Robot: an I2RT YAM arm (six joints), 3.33 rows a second.
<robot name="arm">
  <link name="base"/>
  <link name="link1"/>
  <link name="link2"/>
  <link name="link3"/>
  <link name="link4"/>
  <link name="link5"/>
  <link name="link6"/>
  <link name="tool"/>
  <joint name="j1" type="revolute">
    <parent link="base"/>
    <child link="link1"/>
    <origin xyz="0 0 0.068"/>
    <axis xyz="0 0 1"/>
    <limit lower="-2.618" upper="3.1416"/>
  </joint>
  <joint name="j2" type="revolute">
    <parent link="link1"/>
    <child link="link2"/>
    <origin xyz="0.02 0.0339 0.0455" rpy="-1.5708 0 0"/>
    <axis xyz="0 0 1"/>
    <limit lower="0" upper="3.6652"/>
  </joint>
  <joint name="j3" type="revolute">
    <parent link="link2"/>
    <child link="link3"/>
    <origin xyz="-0.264 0 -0.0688" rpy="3.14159 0 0"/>
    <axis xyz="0 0 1"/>
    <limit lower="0" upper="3.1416"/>
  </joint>
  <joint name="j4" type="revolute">
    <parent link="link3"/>
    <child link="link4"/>
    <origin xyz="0.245 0.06 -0.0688" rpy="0 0 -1.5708"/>
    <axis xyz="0 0 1"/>
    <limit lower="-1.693" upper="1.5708"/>
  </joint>
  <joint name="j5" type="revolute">
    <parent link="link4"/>
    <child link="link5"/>
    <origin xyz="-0.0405 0.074 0.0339" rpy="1.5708 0 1.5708"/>
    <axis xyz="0 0 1"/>
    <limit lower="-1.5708" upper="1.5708"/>
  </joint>
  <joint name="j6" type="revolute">
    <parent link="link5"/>
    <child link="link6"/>
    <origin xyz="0.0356 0 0.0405" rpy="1.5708 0 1.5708"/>
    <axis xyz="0 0 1"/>
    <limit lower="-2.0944" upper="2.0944"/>
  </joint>
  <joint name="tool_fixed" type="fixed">
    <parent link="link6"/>
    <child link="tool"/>
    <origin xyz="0 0 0" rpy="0 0 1.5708"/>
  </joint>
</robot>
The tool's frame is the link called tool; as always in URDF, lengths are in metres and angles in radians.
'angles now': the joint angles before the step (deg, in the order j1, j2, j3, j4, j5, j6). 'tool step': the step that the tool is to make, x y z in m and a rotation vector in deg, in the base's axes. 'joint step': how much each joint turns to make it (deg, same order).
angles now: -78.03, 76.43, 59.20, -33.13, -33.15, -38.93
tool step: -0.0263, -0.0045, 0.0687, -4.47, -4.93, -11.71
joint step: -5.39, -2.54, 11.01, -3.64, 1.49, 8.77
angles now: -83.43, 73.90, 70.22, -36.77, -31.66, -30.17
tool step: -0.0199, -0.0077, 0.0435, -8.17, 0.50, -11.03
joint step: -3.46, -0.01, 6.96, 2.98, 6.85, 3.89
